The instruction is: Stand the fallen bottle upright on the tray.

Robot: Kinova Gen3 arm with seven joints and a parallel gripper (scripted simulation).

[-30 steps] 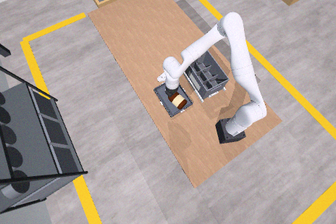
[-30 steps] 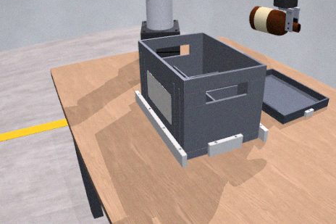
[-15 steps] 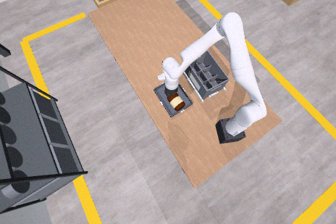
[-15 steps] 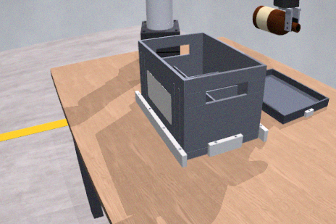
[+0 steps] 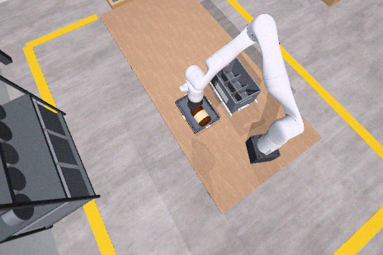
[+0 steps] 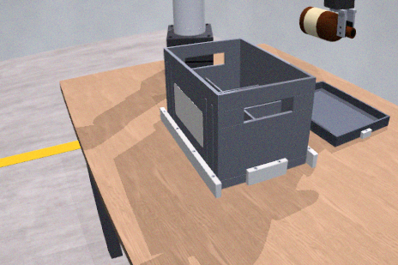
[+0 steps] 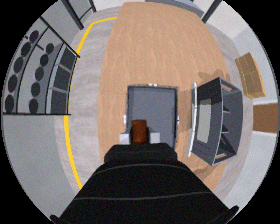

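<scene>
The brown bottle lies 5 cm behind my hand, 1 cm to the right of it and 1 cm below it. Also, from my hand: dark grey tray (2 cm ahead, 5 cm to the right, 19 cm below); then dark grey crate (4 cm ahead, 32 cm to the right, 12 cm below).
</scene>
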